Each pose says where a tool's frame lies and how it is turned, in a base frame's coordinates. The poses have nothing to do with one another.
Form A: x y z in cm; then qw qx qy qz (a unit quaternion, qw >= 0).
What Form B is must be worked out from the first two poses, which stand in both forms.
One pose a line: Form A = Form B
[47.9 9.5 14.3 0.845 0.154 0.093 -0.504] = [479 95 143 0.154 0.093 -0.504 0.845]
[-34.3 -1.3 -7.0 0.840 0.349 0.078 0.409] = [-343 -13 -70 0.349 0.078 0.409 0.840]
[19.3 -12.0 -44.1 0.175 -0.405 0.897 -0.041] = [193 -120 -441 -0.405 0.897 -0.041 0.175]
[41.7 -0.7 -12.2 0.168 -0.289 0.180 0.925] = [417 -7 -122 -0.289 0.180 0.925 0.168]
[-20.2 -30.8 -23.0 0.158 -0.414 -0.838 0.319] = [-202 -308 -230 -0.414 -0.838 0.319 0.158]
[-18.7 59.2 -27.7 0.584 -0.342 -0.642 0.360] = [-187 592 -277 -0.342 -0.642 0.360 0.584]
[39.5 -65.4 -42.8 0.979 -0.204 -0.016 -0.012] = [395 -654 -428 -0.204 -0.016 -0.012 0.979]
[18.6 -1.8 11.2 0.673 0.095 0.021 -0.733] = [186 -18 112 0.095 0.021 -0.733 0.673]
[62.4 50.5 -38.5 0.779 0.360 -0.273 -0.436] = [624 505 -385 0.360 -0.273 -0.436 0.779]
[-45.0 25.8 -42.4 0.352 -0.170 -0.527 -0.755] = [-450 258 -424 -0.170 -0.527 -0.755 0.352]
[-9.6 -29.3 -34.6 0.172 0.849 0.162 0.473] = [-96 -293 -346 0.849 0.162 0.473 0.172]
